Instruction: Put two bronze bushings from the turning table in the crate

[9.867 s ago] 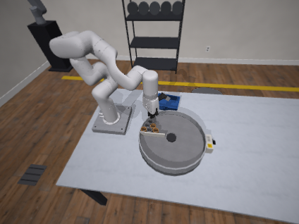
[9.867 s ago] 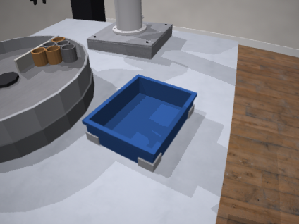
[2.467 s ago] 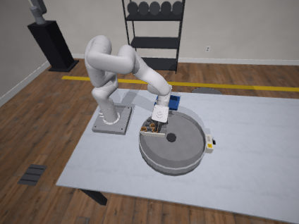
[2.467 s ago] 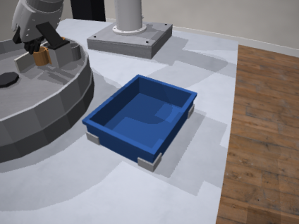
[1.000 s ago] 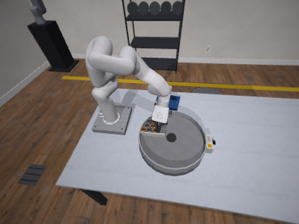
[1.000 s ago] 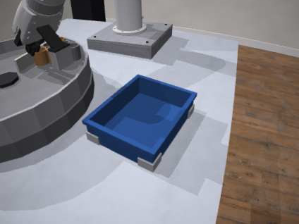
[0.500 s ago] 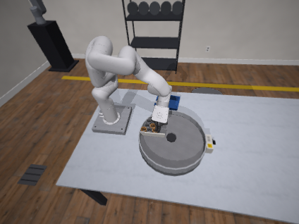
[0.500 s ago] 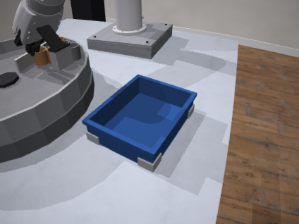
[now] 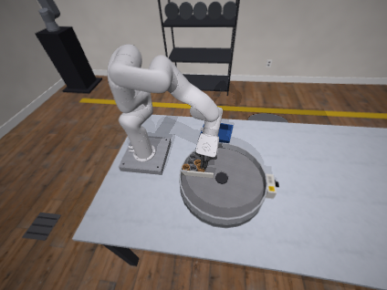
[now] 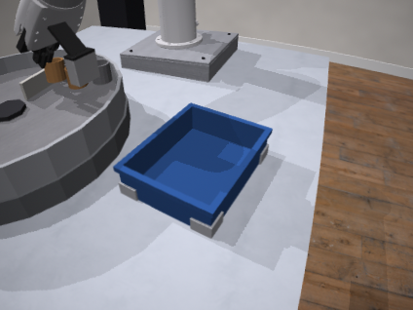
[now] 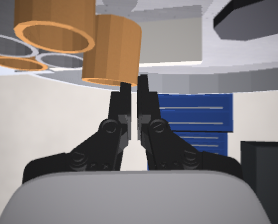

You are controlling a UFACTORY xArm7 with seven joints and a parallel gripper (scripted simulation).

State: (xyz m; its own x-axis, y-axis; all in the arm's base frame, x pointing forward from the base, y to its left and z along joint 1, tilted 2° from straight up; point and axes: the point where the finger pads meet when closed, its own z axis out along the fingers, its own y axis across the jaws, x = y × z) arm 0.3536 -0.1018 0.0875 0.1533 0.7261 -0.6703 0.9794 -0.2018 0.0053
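My gripper is now 50 mm short of the blue crate, 330 mm to the right of it and 100 mm above it. Also, from my hand: turning table (90 mm ahead, 20 mm to the right, 70 mm below).
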